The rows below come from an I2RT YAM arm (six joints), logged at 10 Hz.
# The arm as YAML. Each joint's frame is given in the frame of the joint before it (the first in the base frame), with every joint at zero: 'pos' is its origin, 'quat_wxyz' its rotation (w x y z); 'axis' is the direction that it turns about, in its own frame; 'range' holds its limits. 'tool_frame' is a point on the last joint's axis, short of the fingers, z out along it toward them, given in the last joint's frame.
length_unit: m
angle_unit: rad
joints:
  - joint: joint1
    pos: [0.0, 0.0, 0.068]
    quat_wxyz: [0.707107, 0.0, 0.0, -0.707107]
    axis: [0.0, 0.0, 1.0]
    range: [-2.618, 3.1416]
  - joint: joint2
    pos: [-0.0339, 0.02, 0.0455]
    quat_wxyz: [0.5, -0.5, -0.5, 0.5]
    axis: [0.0, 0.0, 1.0]
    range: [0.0, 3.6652]
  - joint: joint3
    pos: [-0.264, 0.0, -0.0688]
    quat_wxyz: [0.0, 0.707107, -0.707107, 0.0]
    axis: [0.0, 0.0, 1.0]
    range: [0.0, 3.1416]
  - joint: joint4
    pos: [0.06, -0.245, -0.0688]
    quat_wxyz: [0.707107, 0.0, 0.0, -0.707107]
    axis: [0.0, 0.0, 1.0]
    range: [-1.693, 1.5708]
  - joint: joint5
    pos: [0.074, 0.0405, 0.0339]
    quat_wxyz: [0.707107, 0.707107, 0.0, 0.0]
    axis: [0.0, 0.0, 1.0]
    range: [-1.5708, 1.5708]
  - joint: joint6
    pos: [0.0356, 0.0, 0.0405]
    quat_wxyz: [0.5, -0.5, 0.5, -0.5]
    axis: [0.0, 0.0, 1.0]
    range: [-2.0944, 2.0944]
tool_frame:
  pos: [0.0, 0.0, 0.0]
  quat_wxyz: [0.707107, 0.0, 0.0, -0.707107]
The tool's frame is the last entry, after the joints.
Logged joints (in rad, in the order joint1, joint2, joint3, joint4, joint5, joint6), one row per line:
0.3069, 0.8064, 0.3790, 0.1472, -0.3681, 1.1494
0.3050, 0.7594, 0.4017, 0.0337, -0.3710, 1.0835
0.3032, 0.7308, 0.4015, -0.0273, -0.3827, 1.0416
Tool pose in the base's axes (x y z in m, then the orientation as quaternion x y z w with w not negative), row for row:
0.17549, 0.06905, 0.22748, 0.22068, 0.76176, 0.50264, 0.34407
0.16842, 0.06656, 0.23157, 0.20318, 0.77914, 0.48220, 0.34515
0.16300, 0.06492, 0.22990, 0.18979, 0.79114, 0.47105, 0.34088
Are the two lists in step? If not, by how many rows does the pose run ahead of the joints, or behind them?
They are in step.
